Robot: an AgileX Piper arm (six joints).
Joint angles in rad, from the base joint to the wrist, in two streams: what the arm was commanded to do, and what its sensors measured. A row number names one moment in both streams.
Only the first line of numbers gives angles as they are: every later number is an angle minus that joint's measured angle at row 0.
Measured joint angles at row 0:
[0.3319 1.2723 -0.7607 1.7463 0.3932 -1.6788]
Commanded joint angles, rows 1 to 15:
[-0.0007 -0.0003 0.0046 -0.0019 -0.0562 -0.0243]
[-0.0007 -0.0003 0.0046 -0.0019 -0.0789 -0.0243]
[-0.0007 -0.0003 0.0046 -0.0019 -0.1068 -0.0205]
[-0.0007 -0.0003 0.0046 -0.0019 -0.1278 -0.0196]
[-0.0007 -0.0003 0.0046 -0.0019 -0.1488 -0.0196]
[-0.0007 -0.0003 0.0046 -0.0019 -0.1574 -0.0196]
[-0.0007 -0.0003 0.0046 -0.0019 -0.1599 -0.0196]
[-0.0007 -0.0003 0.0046 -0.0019 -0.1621 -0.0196]
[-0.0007 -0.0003 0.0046 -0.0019 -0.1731 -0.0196]
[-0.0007 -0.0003 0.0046 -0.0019 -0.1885 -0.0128]
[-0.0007 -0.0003 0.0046 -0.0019 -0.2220 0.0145]
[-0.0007 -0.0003 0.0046 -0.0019 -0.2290 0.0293]
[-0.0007 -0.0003 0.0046 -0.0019 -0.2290 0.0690]
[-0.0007 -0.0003 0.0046 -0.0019 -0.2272 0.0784]
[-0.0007 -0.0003 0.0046 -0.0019 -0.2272 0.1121]
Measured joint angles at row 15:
[0.0000 0.0000 0.0000 0.0000 -0.2173 0.0444]
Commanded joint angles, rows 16 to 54:
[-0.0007 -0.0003 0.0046 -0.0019 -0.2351 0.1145]
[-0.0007 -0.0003 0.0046 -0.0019 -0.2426 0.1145]
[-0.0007 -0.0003 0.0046 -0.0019 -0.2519 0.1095]
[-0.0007 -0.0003 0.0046 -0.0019 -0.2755 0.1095]
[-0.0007 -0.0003 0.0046 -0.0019 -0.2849 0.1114]
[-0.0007 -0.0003 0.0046 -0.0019 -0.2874 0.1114]
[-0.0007 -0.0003 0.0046 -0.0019 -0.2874 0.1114]
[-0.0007 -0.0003 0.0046 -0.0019 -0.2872 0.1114]
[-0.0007 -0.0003 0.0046 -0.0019 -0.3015 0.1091]
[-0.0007 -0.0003 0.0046 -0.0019 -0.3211 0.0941]
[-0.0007 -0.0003 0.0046 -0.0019 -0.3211 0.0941]
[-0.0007 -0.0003 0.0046 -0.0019 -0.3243 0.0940]
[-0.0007 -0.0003 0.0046 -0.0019 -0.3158 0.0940]
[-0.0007 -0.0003 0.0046 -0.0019 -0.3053 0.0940]
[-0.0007 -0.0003 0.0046 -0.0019 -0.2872 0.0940]
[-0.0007 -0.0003 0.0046 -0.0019 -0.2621 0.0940]
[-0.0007 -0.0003 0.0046 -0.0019 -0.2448 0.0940]
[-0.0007 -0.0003 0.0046 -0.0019 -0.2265 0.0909]
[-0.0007 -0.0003 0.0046 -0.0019 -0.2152 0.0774]
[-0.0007 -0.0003 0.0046 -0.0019 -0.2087 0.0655]
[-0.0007 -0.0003 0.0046 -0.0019 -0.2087 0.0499]
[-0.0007 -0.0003 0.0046 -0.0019 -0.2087 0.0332]
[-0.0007 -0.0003 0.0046 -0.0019 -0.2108 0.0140]
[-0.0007 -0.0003 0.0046 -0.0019 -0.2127 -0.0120]
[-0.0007 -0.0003 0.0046 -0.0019 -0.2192 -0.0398]
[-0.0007 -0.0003 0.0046 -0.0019 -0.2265 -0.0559]
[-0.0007 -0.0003 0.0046 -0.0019 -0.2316 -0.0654]
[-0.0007 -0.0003 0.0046 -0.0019 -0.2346 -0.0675]
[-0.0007 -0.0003 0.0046 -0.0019 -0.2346 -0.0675]
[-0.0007 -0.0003 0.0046 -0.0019 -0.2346 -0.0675]
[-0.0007 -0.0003 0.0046 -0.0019 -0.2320 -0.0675]
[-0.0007 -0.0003 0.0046 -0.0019 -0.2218 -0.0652]
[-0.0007 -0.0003 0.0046 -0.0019 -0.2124 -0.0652]
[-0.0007 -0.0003 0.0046 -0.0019 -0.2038 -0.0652]
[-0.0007 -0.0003 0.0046 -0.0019 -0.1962 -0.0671]
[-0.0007 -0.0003 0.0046 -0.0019 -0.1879 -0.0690]
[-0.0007 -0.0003 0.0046 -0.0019 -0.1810 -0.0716]
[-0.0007 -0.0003 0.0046 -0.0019 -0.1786 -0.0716]
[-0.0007 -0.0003 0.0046 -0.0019 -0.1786 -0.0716]
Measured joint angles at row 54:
[0.0000 0.0000 0.0000 0.0000 -0.2024 -0.0585]
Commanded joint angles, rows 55 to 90:
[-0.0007 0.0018 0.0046 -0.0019 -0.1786 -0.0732]
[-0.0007 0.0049 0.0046 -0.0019 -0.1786 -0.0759]
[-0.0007 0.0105 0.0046 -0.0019 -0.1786 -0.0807]
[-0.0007 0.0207 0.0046 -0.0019 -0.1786 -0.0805]
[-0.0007 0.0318 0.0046 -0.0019 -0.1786 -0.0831]
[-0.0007 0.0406 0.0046 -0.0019 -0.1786 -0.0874]
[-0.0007 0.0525 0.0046 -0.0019 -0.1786 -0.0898]
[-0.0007 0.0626 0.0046 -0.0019 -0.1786 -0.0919]
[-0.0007 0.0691 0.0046 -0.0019 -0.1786 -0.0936]
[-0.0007 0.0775 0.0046 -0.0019 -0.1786 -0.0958]
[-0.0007 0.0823 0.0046 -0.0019 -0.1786 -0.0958]
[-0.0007 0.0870 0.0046 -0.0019 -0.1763 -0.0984]
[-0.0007 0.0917 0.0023 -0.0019 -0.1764 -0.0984]
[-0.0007 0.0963 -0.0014 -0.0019 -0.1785 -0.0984]
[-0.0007 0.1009 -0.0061 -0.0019 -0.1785 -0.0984]
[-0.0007 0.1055 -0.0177 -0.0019 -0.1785 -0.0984]
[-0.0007 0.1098 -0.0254 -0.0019 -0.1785 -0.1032]
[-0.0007 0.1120 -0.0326 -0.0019 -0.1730 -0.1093]
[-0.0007 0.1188 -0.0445 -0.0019 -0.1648 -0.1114]
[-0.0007 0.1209 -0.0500 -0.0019 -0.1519 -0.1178]
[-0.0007 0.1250 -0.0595 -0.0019 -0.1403 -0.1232]
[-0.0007 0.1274 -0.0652 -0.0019 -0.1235 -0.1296]
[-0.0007 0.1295 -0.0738 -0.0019 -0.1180 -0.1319]
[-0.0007 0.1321 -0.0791 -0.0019 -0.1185 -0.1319]
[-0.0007 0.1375 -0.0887 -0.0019 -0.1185 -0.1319]
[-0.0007 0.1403 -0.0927 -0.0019 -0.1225 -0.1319]
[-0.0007 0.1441 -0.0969 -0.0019 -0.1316 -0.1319]
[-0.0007 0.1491 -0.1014 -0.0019 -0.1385 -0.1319]
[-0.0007 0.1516 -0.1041 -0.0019 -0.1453 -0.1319]
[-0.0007 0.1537 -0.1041 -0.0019 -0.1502 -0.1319]
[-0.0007 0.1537 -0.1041 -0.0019 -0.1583 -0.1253]
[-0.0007 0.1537 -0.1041 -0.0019 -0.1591 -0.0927]
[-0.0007 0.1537 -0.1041 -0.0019 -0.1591 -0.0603]
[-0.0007 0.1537 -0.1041 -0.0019 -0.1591 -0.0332]
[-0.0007 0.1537 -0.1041 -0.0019 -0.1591 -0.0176]
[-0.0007 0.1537 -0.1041 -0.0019 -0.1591 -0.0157]
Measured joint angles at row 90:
[0.0000 0.1500 -0.0967 0.0000 -0.1549 -0.0726]
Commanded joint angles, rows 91 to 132:
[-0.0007 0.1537 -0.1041 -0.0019 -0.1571 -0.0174]
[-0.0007 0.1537 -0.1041 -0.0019 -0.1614 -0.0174]
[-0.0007 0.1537 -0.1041 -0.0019 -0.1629 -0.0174]
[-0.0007 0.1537 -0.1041 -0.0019 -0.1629 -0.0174]
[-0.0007 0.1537 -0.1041 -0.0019 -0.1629 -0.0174]
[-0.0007 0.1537 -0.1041 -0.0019 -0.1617 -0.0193]
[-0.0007 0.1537 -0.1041 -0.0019 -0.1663 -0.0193]
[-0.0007 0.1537 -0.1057 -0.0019 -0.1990 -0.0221]
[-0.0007 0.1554 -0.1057 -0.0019 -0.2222 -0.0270]
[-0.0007 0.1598 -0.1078 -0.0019 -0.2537 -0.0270]
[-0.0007 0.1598 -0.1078 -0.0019 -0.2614 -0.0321]
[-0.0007 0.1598 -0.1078 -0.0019 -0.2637 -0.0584]
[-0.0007 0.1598 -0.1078 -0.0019 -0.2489 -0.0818]
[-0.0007 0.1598 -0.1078 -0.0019 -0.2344 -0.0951]
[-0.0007 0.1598 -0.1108 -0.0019 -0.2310 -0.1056]
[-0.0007 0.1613 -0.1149 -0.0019 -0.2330 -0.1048]
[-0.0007 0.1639 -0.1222 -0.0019 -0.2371 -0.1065]
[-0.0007 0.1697 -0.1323 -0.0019 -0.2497 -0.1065]
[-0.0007 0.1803 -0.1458 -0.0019 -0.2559 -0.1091]
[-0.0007 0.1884 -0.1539 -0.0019 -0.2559 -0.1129]
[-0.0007 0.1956 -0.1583 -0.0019 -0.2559 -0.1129]
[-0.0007 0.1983 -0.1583 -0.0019 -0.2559 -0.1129]
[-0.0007 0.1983 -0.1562 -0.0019 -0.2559 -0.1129]
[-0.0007 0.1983 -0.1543 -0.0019 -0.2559 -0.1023]
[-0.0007 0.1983 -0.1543 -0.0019 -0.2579 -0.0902]
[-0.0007 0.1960 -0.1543 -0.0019 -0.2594 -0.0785]
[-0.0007 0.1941 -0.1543 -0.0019 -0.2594 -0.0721]
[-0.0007 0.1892 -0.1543 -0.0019 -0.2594 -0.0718]
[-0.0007 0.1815 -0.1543 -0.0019 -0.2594 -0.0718]
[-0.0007 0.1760 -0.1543 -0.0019 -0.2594 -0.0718]
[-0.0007 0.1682 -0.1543 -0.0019 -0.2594 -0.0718]
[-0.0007 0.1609 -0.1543 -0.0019 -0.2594 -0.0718]
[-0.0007 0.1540 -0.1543 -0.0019 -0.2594 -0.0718]
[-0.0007 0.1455 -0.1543 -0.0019 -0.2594 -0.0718]
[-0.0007 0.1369 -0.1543 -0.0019 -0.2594 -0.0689]
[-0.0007 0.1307 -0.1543 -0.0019 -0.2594 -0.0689]
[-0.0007 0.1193 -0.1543 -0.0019 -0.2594 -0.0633]
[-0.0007 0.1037 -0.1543 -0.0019 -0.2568 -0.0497]
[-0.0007 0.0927 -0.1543 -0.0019 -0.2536 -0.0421]
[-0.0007 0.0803 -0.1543 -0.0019 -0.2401 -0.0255]
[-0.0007 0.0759 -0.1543 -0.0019 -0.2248 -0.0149]
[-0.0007 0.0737 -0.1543 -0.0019 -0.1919 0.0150]
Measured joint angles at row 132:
[0.0018 0.0966 -0.1500 0.0000 -0.2383 -0.0442]
